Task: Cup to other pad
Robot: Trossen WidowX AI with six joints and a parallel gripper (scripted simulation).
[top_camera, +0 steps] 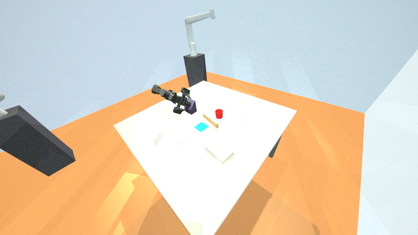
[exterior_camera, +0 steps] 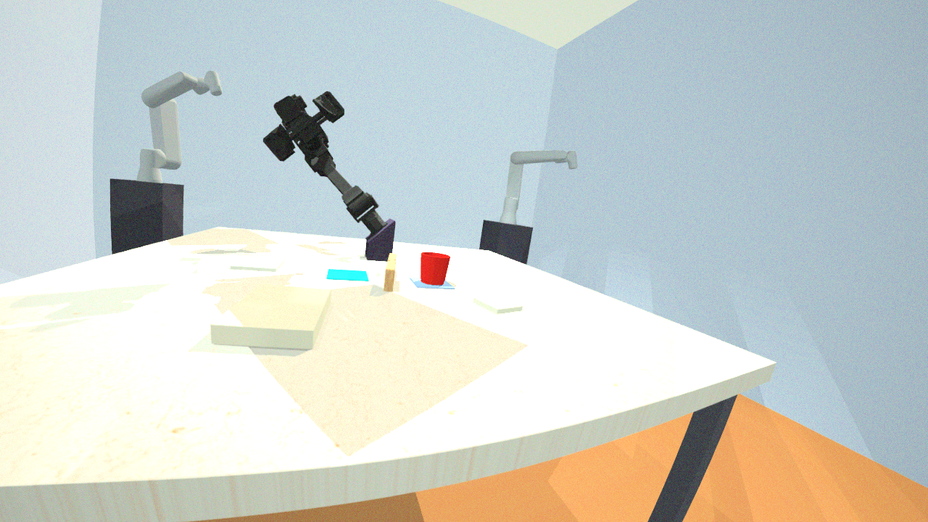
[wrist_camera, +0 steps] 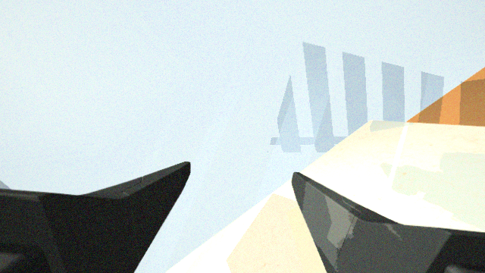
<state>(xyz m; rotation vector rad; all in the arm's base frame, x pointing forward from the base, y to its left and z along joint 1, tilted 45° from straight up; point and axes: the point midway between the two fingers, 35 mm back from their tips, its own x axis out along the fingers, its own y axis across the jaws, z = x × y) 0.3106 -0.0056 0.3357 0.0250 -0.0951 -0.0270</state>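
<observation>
Now: gripper tip 340 mm to the right of the red cup, 300 mm above it and 10 mm past it. The rest, counted from my gripper tip: cyan pad 350 mm below, 140 mm to the left, 60 mm behind; then wooden bar 330 mm below, 240 mm to the left, 40 mm behind; then thick white slab 330 mm below, 230 mm ahead, 20 mm to the left.
</observation>
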